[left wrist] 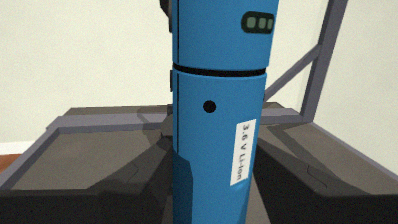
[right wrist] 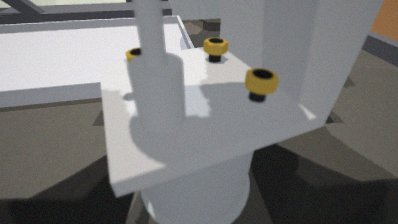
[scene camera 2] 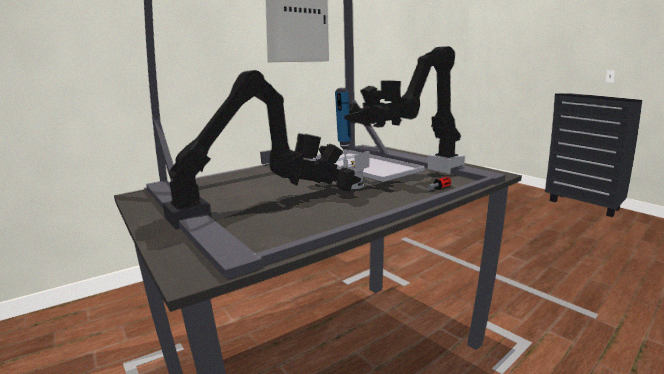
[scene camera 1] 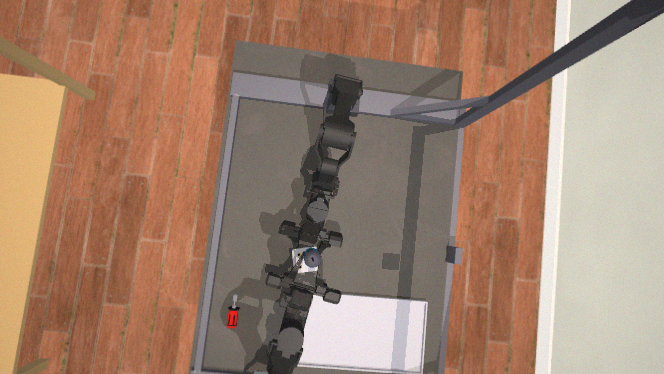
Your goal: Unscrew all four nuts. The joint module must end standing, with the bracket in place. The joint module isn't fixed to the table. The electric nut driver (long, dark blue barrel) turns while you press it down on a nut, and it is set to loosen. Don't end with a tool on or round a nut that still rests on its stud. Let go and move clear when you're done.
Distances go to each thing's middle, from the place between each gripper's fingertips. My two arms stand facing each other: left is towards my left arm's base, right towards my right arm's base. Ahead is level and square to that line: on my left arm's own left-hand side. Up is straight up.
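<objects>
The white tray (scene camera 2: 381, 166) is 210 mm behind my right hand, 210 mm to the left of it and 30 mm below it. As for the white bracket (right wrist: 312, 55), my right hand is 40 mm below it and 30 mm to the right of it.
Counted from my left hand, the white tray is 18 cm to the left, 20 cm behind and 22 cm below. The white bracket is 1 cm ahead of my left hand, and it is 15 cm below that hand.
</objects>
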